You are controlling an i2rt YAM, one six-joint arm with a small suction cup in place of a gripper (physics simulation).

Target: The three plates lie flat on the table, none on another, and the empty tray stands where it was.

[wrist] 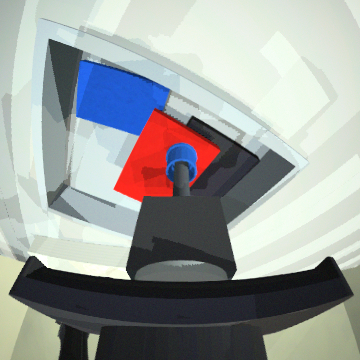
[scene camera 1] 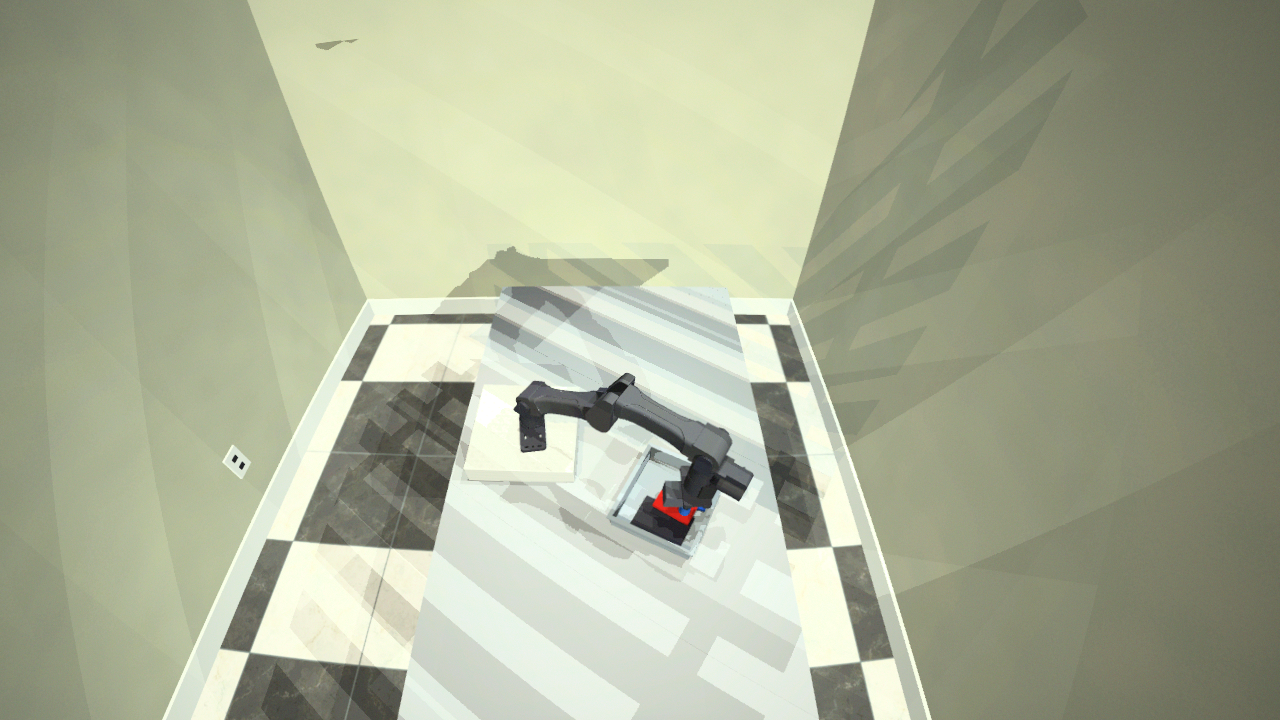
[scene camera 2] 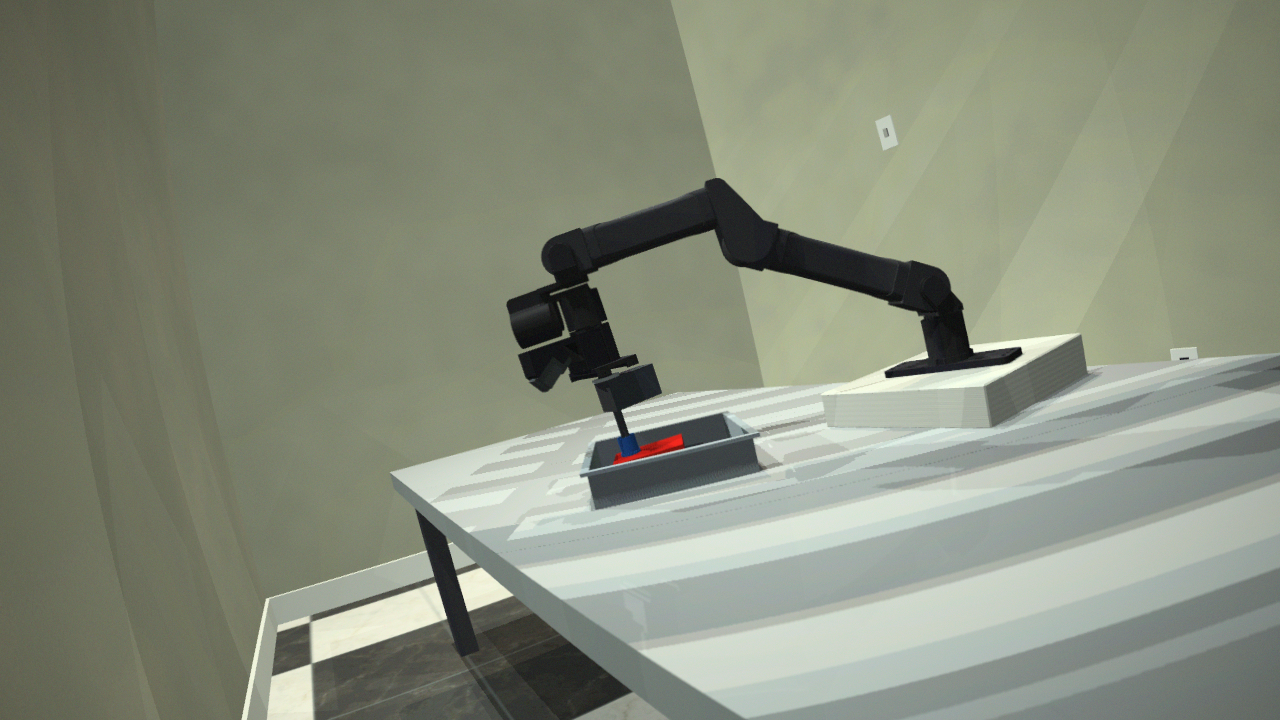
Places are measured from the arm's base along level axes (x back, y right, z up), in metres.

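Pixels of known places: hand, its tool point: (wrist: 180,151) (scene camera 1: 683,512); arm's base, origin of its link: (scene camera 1: 532,421) (scene camera 2: 951,366).
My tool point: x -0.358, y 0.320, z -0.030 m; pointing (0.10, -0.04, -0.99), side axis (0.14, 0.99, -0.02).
Observation:
For each thing: its top centre in the pictures, then the offset to it from my tool point. Level surfaces: height alone.
- grey tray, centre of its top: (wrist: 145,192) (scene camera 2: 663,438) (scene camera 1: 669,495) dx +0.029, dy -0.041, dz +0.024 m
- blue plate, centre of its top: (wrist: 117,102) dx -0.055, dy -0.052, dz -0.014 m
- black plate, centre of its top: (wrist: 194,182) (scene camera 1: 662,521) dx +0.055, dy +0.009, dz -0.013 m
- red plate, centre of its top: (wrist: 160,175) (scene camera 2: 647,445) (scene camera 1: 676,502) dx +0.013, dy -0.022, dz +0.018 m
- long striped table, height of its surface: dz -0.026 m
A grey tray (scene camera 1: 627,490) (scene camera 2: 670,470) (wrist: 40,107) stands on the table near the arm. In the wrist view, a blue plate (wrist: 118,96) lies flat in the tray's far left part. A black plate (wrist: 228,157) (scene camera 1: 657,523) lies to the right, partly under a red plate (wrist: 146,164) (scene camera 1: 665,503) (scene camera 2: 660,443). My suction cup (wrist: 181,157) (scene camera 2: 627,443) sits on the red plate near its right edge and holds it. The red plate is within the tray, about level with its rim and slightly tilted, overlapping the black plate.
The arm's base stands on a white block (scene camera 1: 515,456) (scene camera 2: 949,397) at the table's left side. The long striped table (scene camera 1: 582,626) (scene camera 2: 895,555) has its edge close to the tray in scene camera 2. The checkered floor (scene camera 1: 357,502) lies below.

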